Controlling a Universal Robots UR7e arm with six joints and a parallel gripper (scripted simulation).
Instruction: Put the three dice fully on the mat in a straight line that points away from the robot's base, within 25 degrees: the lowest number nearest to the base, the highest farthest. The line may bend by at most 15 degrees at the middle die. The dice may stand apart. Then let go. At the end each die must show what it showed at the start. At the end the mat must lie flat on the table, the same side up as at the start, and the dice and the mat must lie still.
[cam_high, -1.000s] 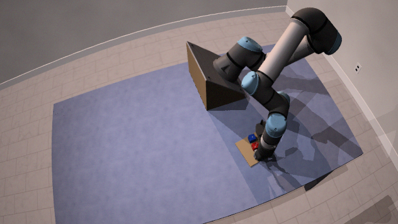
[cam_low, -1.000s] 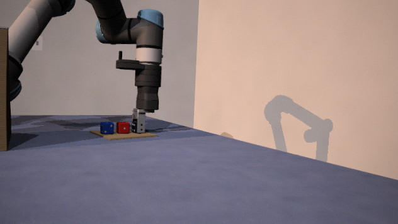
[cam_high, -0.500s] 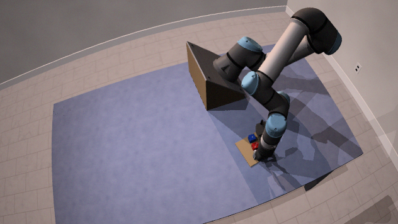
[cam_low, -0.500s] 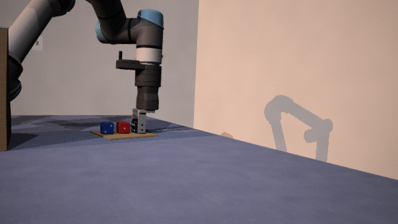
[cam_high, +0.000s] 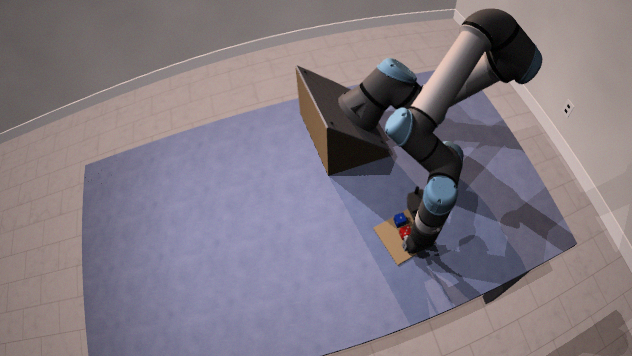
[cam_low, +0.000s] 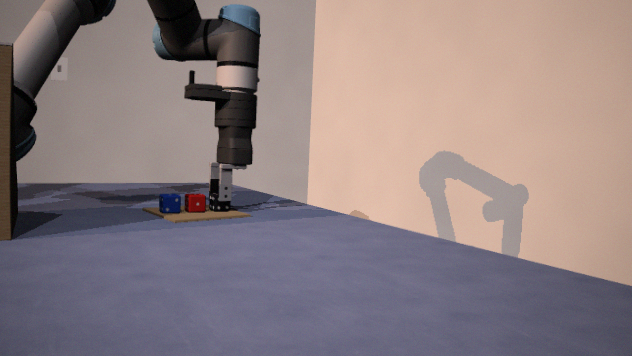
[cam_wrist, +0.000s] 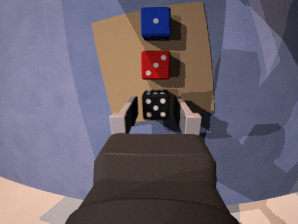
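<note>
Right now the black die is 20 mm below my hand. The rest, counted from my hand: red die: 50 mm behind, 20 mm below; blue die: 90 mm behind, 20 mm below; tan mat: 40 mm behind, 40 mm below.
</note>
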